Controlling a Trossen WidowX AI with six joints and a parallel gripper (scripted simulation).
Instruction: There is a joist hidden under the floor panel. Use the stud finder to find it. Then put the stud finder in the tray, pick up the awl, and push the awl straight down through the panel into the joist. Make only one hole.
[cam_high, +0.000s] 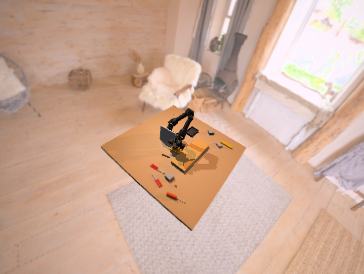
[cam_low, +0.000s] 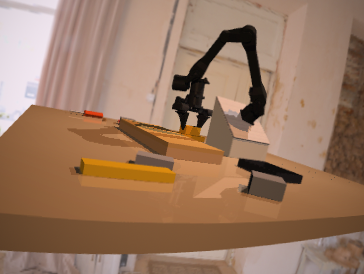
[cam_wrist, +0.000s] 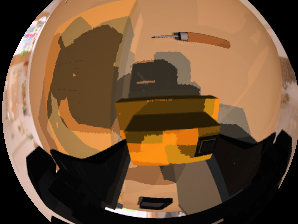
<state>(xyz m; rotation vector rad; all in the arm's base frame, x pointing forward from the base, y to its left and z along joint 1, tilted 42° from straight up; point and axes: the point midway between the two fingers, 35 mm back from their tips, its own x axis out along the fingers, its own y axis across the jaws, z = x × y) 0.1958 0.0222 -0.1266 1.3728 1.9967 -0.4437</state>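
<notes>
The stud finder is 10 mm behind my gripper tip, 10 mm to the right of it and 10 mm above it. The rest, counted from my gripper tip: yellow bar: 340 mm ahead, 610 mm to the left, 50 mm below; then awl: 10 mm ahead, 130 mm to the right, 50 mm below; then black tray: 110 mm behind, 410 mm to the left, 40 mm below.
</notes>
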